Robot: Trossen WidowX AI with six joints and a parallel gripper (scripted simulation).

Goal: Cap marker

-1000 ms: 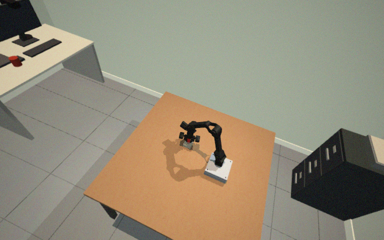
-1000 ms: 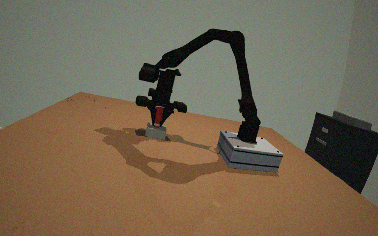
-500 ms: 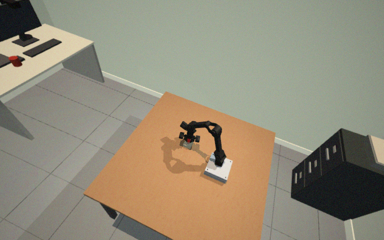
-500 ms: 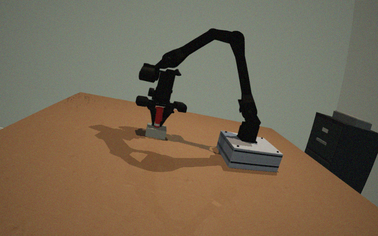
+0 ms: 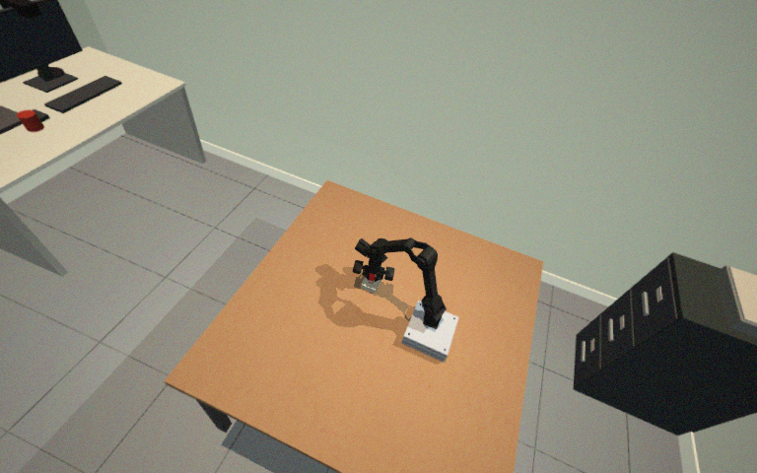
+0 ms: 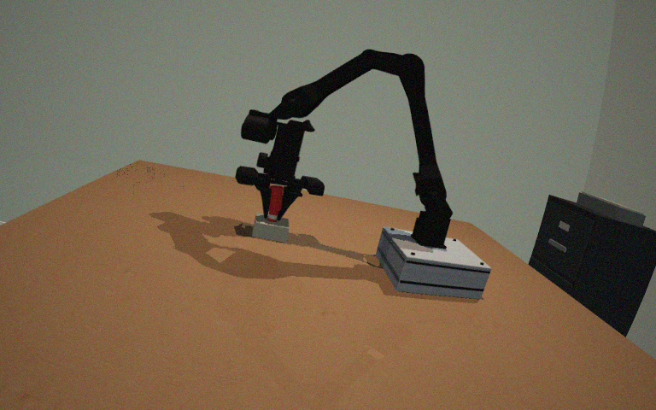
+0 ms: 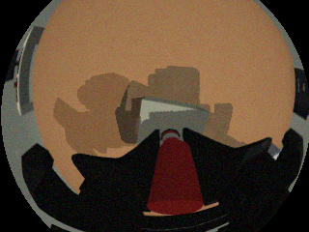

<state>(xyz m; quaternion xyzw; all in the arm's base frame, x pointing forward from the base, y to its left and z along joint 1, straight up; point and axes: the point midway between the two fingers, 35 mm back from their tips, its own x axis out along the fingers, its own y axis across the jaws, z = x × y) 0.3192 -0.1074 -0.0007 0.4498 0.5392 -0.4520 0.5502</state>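
Right now my gripper tip is 10 mm to the right of the red cap and 50 mm below it. Also, from my gripper tip: holder block 10 mm to the left, 20 mm below.
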